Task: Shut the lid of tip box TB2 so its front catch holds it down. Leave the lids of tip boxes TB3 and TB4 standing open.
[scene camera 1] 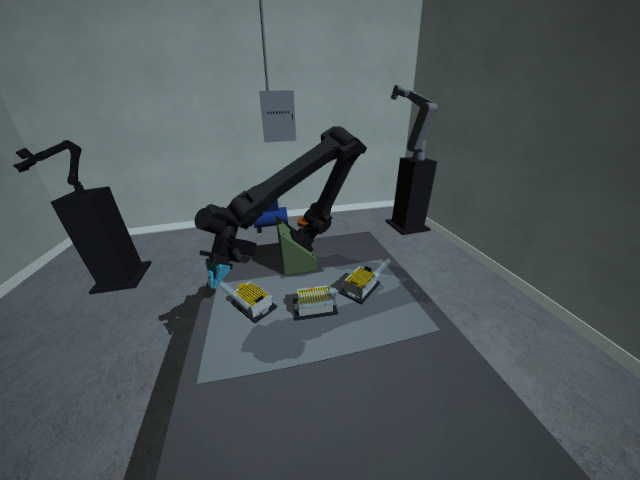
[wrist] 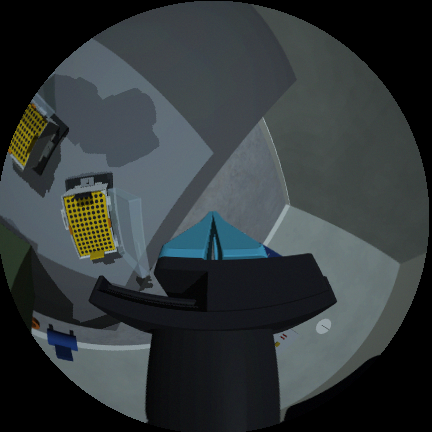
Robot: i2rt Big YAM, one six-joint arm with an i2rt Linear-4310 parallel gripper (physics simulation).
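Where they show: gripper, fingertip midpoint: [scene camera 1: 213, 288] [wrist: 212, 216]; arm's base at its link origin: [scene camera 1: 300, 241].
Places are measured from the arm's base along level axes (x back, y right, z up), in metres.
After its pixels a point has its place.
Observation:
Tip box TB2 [scene camera 1: 252, 299] {z -0.057, x -0.267, y 0.231 m} [wrist: 90, 225] {z -0.058, x -0.237, y 0.239 m}, with its yellow tip rack showing, is the left box in the scene view. Its clear lid [scene camera 1: 229, 292] {z 0.019, x -0.300, y 0.293 m} [wrist: 131, 230] {z 0.031, x -0.297, y 0.282 m} stands open, tilted outward. My gripper [scene camera 1: 214, 285] {z 0.093, x -0.363, y 0.319 m} [wrist: 212, 216] {z 0.093, x -0.363, y 0.319 m} is shut and empty, its blue fingertips together, pointing down just outside TB2's lid; whether they touch it I cannot tell. Tip box TB3 [scene camera 1: 315, 308] {z -0.047, x -0.370, y 0.022 m} [wrist: 27, 135] is in the middle, its clear lid standing open toward the scene camera. Tip box TB4 [scene camera 1: 360, 281] {z -0.058, x -0.279, y -0.182 m} is at the right, its lid [scene camera 1: 383, 267] {z 0.027, x -0.323, y -0.247 m} open. The front catches are too small to judge.
The boxes stand on a light mat [scene camera 1: 222, 356] {z -0.115, x -0.438, y 0.337 m} [wrist: 170, 150] {z -0.115, x -0.437, y 0.311 m} on the dark table [scene camera 1: 330, 408] {z -0.118, x -0.661, y 0.059 m}. The green base bracket [scene camera 1: 297, 258] {z -0.035, x -0.081, y 0.031 m} [wrist: 15, 265] stands behind them. A blue object [scene camera 1: 271, 217] [wrist: 62, 341] is farther back. Two pedestals [scene camera 1: 98, 237] [scene camera 1: 412, 193] with other arms stand beyond the table.

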